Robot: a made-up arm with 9 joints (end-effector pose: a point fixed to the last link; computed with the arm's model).
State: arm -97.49 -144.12 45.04 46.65 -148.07 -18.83 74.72 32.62 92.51
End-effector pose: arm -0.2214 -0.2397 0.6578 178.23 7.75 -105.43
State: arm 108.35 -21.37 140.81 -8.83 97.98 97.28 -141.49 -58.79 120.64
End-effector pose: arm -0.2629 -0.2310 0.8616 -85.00 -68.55 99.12
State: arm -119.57 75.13 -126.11 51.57 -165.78 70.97 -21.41 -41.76 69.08
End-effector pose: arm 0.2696 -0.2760 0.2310 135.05 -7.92 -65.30
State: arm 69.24 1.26 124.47 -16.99 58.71 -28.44 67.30 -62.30 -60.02
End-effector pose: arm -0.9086 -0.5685 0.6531 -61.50 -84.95 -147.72
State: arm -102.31 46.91 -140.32 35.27 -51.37 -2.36 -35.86 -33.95 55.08
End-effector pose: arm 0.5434 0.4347 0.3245 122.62 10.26 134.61
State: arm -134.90 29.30 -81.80 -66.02 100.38 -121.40 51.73 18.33 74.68
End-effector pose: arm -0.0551 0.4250 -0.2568 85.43 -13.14 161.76
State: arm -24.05 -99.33 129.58 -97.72 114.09 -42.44 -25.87 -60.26 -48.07
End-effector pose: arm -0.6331 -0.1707 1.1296 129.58 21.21 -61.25
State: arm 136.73 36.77 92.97 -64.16 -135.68 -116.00 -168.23 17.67 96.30
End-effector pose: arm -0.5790 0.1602 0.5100 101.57 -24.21 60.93
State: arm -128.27 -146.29 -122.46 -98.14 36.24 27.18 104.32 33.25 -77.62
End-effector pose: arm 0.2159 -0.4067 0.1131 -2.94 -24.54 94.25
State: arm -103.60 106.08 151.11 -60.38 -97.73 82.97 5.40 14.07 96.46
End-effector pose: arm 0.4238 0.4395 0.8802 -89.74 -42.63 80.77
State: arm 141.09 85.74 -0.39 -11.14 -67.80 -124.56 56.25 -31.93 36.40
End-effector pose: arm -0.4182 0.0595 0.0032 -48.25 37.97 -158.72
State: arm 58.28 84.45 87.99 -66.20 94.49 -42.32 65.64 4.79 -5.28
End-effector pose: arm -1.0814 -0.0641 0.9064 6.79 20.33 -1.76
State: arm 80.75 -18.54 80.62 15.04 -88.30 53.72 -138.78 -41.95 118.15
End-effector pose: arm -0.5574 -0.6284 0.4506 40.61 21.48 -120.68
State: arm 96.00 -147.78 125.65 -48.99 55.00 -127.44 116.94 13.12 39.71
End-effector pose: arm -0.9199 -0.1046 0.1673 -145.78 -11.49 110.33
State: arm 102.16 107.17 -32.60 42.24 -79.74 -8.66 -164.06 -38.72 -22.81
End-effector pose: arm -0.4905 -0.1076 -0.1568 145.25 37.45 74.30
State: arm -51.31 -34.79 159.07 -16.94 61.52 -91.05 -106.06 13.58 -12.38
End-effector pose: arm 0.1935 0.4607 0.9830 -95.99 -18.85 -17.07
